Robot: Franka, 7 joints.
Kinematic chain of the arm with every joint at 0, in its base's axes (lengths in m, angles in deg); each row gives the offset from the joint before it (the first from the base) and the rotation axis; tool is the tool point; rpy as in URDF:
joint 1: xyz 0 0 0.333 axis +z
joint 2: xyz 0 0 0 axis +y
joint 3: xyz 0 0 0.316 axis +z
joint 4: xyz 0.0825 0 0 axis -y
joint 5: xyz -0.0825 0 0.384 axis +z
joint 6: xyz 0 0 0 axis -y
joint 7: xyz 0.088 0 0 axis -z
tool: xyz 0 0 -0.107 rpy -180 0 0
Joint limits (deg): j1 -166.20..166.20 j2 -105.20..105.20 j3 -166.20..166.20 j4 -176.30..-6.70 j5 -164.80..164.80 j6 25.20..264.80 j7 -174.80..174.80
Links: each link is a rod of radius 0.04 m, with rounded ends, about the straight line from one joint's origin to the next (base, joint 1, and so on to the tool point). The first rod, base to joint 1, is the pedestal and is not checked.
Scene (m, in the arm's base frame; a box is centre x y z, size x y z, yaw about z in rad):
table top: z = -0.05
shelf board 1: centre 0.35 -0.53 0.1 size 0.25 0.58 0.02 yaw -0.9
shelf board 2: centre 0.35 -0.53 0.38 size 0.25 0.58 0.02 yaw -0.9
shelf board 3: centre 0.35 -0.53 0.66 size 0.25 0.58 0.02 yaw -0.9
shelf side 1: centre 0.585 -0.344 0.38 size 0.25 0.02 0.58 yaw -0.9
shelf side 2: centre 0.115 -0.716 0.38 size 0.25 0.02 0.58 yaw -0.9
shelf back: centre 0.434 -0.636 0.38 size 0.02 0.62 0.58 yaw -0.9
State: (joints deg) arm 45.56 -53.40 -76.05 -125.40 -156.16 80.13 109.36
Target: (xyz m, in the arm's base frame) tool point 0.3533 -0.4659 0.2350
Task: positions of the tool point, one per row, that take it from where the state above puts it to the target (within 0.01 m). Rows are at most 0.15 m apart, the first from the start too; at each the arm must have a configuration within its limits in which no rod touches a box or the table.
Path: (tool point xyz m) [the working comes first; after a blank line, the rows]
Joints at the target: 60.25 -70.14 -102.11 -127.25 -152.14 85.02 109.36
Straight joint move there: touches shelf board 2.

1: 0.2808 -0.4304 0.5250
2: 0.2408 -0.3806 0.5275
3: 0.1993 -0.3260 0.5298
4: 0.2218 -0.3319 0.4256
5: 0.2255 -0.3174 0.3251
6: 0.2107 -0.2863 0.2350
7: 0.2588 -0.3525 0.2397
8: 0.3064 -0.4127 0.2396
9: 0.3533 -0.4658 0.2350

